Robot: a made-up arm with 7 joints. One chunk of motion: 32 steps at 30 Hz.
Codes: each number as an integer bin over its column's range. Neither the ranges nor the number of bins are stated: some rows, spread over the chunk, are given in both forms.
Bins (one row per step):
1: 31 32 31 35 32 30 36
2: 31 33 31 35 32 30 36
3: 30 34 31 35 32 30 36
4: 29 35 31 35 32 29 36
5: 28 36 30 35 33 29 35
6: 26 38 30 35 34 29 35
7: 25 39 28 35 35 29 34
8: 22 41 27 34 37 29 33
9: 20 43 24 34 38 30 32
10: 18 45 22 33 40 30 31
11: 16 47 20 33 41 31 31
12: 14 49 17 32 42 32 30
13: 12 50 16 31 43 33 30
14: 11 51 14 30 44 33 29
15: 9 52 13 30 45 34 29
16: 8 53 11 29 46 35 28
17: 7 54 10 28 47 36 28
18: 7 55 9 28 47 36 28
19: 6 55 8 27 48 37 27
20: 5 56 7 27 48 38 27
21: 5 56 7 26 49 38 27
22: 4 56 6 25 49 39 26
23: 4 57 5 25 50 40 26
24: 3 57 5 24 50 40 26
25: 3 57 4 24 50 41 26
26: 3 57 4 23 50 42 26
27: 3 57 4 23 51 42 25
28: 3 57 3 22 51 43 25
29: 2 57 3 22 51 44 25
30: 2 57 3 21 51 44 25
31: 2 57 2 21 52 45 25
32: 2 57 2 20 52 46 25
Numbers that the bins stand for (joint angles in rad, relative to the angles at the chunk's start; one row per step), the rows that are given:
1: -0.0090 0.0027 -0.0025 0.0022 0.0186 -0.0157 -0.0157
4: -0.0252 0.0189 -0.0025 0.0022 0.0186 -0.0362 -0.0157
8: -0.0819 0.0513 -0.0629 -0.0241 0.2043 -0.0362 -0.1452
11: -0.1305 0.0837 -0.1684 -0.0505 0.3529 0.0048 -0.2316
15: -0.1871 0.1106 -0.2740 -0.1295 0.5014 0.0662 -0.3179
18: -0.2033 0.1268 -0.3343 -0.1822 0.5757 0.1071 -0.3611
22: -0.2276 0.1322 -0.3795 -0.2613 0.6500 0.1686 -0.4475
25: -0.2357 0.1376 -0.4097 -0.2876 0.6871 0.2095 -0.4475
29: -0.2438 0.1376 -0.4248 -0.3403 0.7243 0.2710 -0.4906
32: -0.2438 0.1376 -0.4398 -0.3930 0.7614 0.3119 -0.4906
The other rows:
2: -0.0090 0.0081 -0.0025 0.0022 0.0186 -0.0157 -0.0157
3: -0.0171 0.0135 -0.0025 0.0022 0.0186 -0.0157 -0.0157
5: -0.0333 0.0243 -0.0176 0.0022 0.0557 -0.0362 -0.0589
6: -0.0495 0.0351 -0.0176 0.0022 0.0929 -0.0362 -0.0589
7: -0.0576 0.0405 -0.0478 0.0022 0.1300 -0.0362 -0.1021
9: -0.0981 0.0621 -0.1081 -0.0241 0.2414 -0.0157 -0.1884
10: -0.1143 0.0729 -0.1383 -0.0505 0.3157 -0.0157 -0.2316
12: -0.1467 0.0944 -0.2137 -0.0768 0.3900 0.0252 -0.2748
13: -0.1629 0.0998 -0.2287 -0.1032 0.4271 0.0457 -0.2748
14: -0.1710 0.1052 -0.2589 -0.1295 0.4643 0.0457 -0.3179
16: -0.1952 0.1160 -0.3041 -0.1559 0.5386 0.0867 -0.3611
17: -0.2033 0.1214 -0.3192 -0.1822 0.5757 0.1071 -0.3611
19: -0.2114 0.1268 -0.3494 -0.2086 0.6129 0.1276 -0.4043
20: -0.2195 0.1322 -0.3644 -0.2086 0.6129 0.1481 -0.4043
21: -0.2195 0.1322 -0.3644 -0.2349 0.6500 0.1481 -0.4043
23: -0.2276 0.1376 -0.3946 -0.2613 0.6871 0.1890 -0.4475
24: -0.2357 0.1376 -0.3946 -0.2876 0.6871 0.1890 -0.4475
26: -0.2357 0.1376 -0.4097 -0.3140 0.6871 0.2300 -0.4475
27: -0.2357 0.1376 -0.4097 -0.3140 0.7243 0.2300 -0.4906
28: -0.2357 0.1376 -0.4248 -0.3403 0.7243 0.2505 -0.4906
30: -0.2438 0.1376 -0.4248 -0.3667 0.7243 0.2710 -0.4906
31: -0.2438 0.1376 -0.4398 -0.3667 0.7614 0.2914 -0.4906

